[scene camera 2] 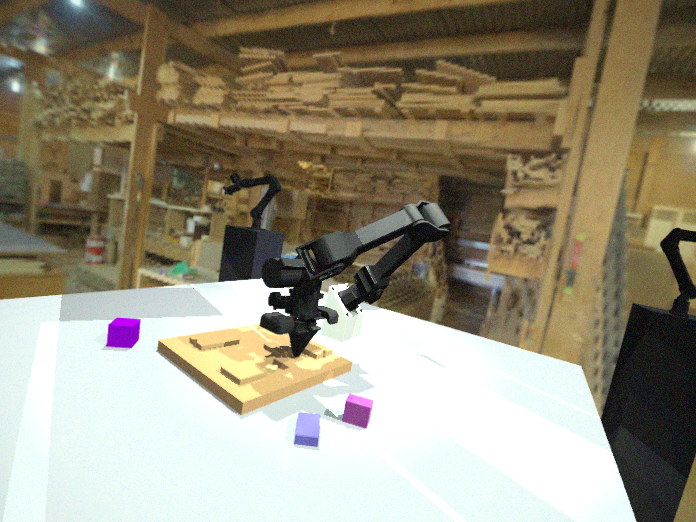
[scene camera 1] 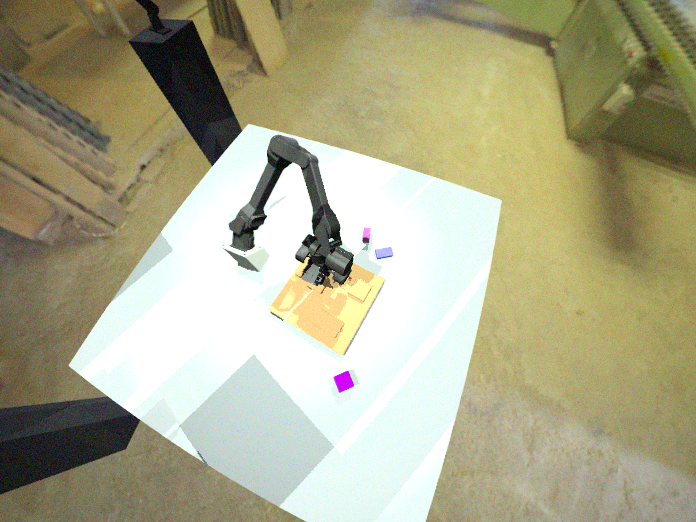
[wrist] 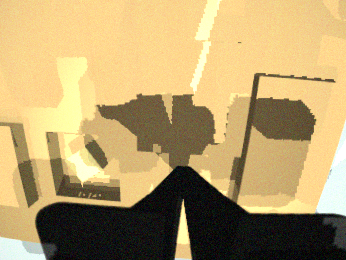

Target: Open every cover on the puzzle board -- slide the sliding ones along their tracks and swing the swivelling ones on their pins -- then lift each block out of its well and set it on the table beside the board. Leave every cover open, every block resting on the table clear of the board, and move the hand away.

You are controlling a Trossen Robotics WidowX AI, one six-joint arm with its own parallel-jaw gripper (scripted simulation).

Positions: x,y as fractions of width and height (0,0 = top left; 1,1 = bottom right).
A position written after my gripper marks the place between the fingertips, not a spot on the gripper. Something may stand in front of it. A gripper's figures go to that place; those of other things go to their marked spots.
Scene:
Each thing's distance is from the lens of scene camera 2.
my gripper (scene camera 2: 0.42,0.68): 78 cm
lavender block (scene camera 2: 0.44,0.82): 58 cm
pink block (scene camera 2: 0.51,0.79): 62 cm
purple block (scene camera 2: 0.18,0.64): 84 cm
tan puzzle board (scene camera 2: 0.42,0.72): 71 cm
The marked spots on the lavender block and the tan puzzle board are 16 cm apart.

